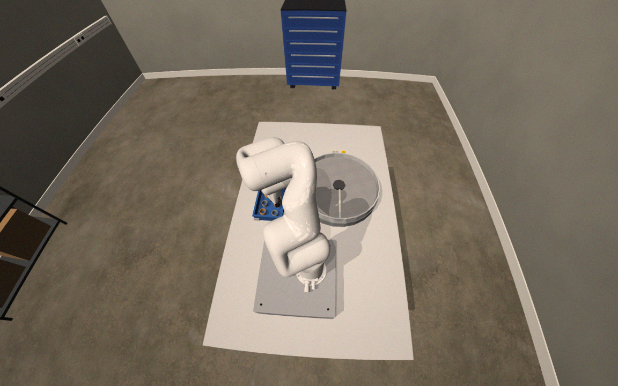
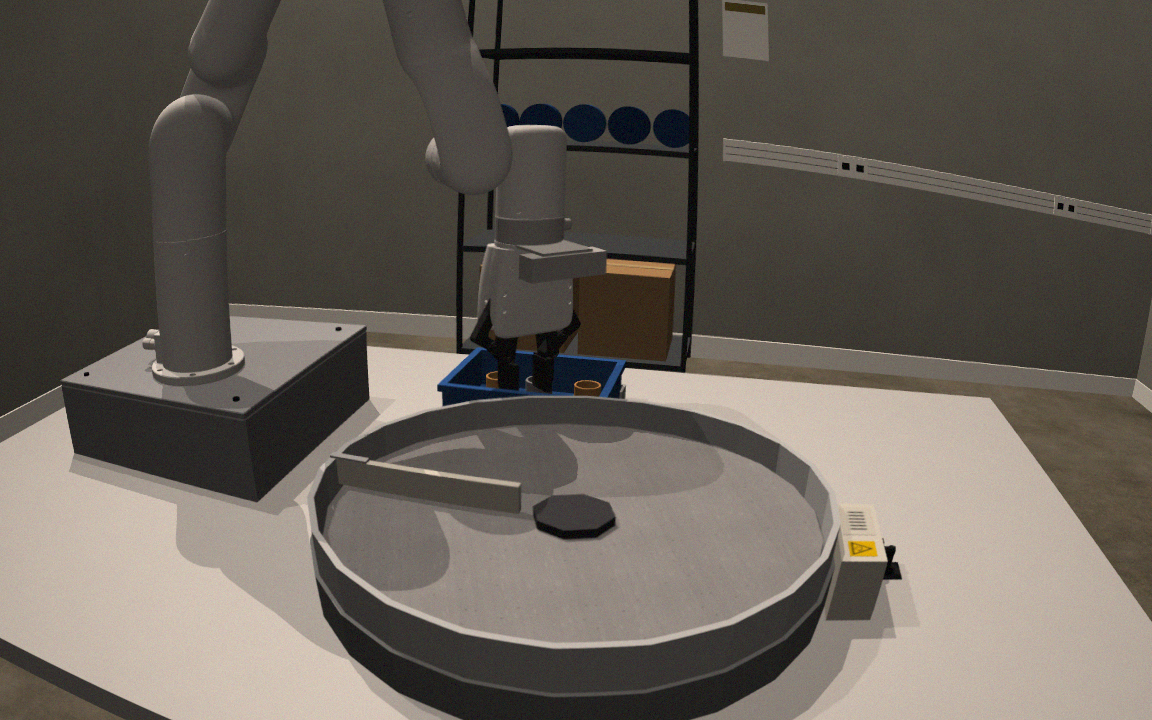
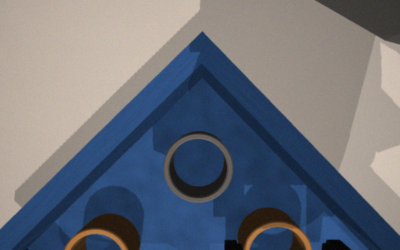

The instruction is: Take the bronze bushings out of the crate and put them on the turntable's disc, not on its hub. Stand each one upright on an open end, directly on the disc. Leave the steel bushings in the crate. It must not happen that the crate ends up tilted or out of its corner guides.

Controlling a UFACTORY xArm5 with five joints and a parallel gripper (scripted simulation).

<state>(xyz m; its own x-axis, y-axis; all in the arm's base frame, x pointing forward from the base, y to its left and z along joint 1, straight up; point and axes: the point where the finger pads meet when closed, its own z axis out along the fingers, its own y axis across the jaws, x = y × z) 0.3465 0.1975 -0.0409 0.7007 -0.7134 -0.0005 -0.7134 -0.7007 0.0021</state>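
Right now the blue crate is 30 mm to the left of my hand and 30 mm below it. The rest, counted from my hand: turntable disc: 320 mm to the right, 110 mm ahead.
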